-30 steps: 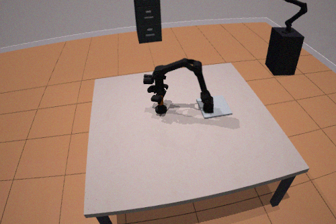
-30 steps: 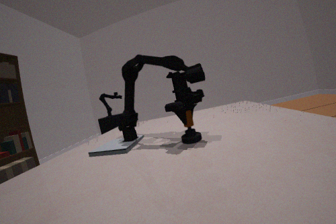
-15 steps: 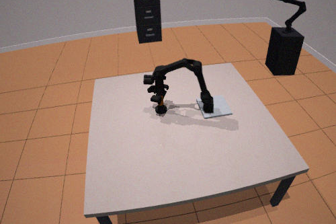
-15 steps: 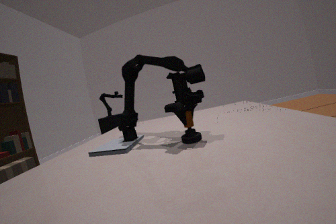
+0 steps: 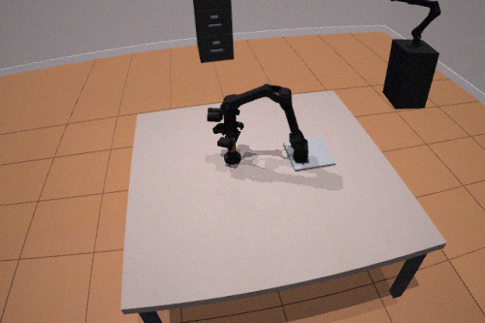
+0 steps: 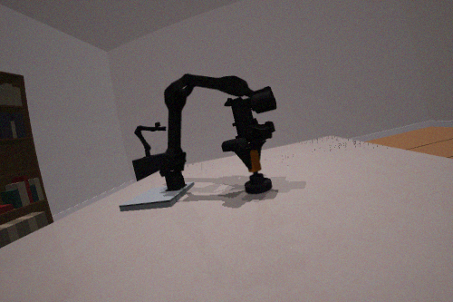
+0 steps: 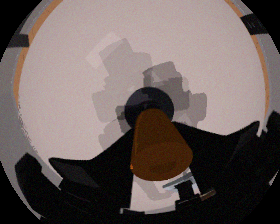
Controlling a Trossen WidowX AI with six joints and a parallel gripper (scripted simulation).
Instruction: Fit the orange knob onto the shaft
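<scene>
Now: the orange knob 20 mm above my gripper tip. The rest, counted from my gripper tip: round pedestal: 40 mm below.
</scene>
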